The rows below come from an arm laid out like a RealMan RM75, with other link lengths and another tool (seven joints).
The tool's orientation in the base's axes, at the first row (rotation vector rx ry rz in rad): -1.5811 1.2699 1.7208
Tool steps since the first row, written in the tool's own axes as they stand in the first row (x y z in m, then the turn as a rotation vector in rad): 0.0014 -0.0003 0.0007 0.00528 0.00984 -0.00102; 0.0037 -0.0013 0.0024 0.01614 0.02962 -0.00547; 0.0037 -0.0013 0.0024 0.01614 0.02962 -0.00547; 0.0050 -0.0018 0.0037 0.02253 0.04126 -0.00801; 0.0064 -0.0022 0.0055 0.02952 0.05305 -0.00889; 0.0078 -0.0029 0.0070 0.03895 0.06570 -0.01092; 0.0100 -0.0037 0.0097 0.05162 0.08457 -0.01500; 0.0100 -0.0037 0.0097 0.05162 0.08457 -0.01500; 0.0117 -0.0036 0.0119 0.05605 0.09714 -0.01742
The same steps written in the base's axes. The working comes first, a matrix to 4 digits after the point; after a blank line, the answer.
The tool's axes in the first row as the columns of a matrix, in the base's axes (used below as rounded here):
-0.2195 -0.8353 -0.5041
-0.2355 -0.4561 0.8582
-0.9468 0.3071 -0.0965

-0.0004 0.0004 -0.0015 -0.00886 -0.00661 -0.00188; -0.0009 0.0018 -0.0041 -0.02553 -0.02201 -0.00566; -0.0009 0.0018 -0.0041 -0.02553 -0.02201 -0.00566; -0.0015 0.0028 -0.0056 -0.03537 -0.03100 -0.00789; -0.0023 0.0042 -0.0073 -0.04631 -0.03878 -0.01080; -0.0028 0.0055 -0.0090 -0.05792 -0.04851 -0.01565; -0.0040 0.0077 -0.0115 -0.07441 -0.06360 -0.02145; -0.0040 0.0077 -0.0115 -0.07441 -0.06360 -0.02145; -0.0056 0.0091 -0.0133 -0.08466 -0.07246 -0.02156
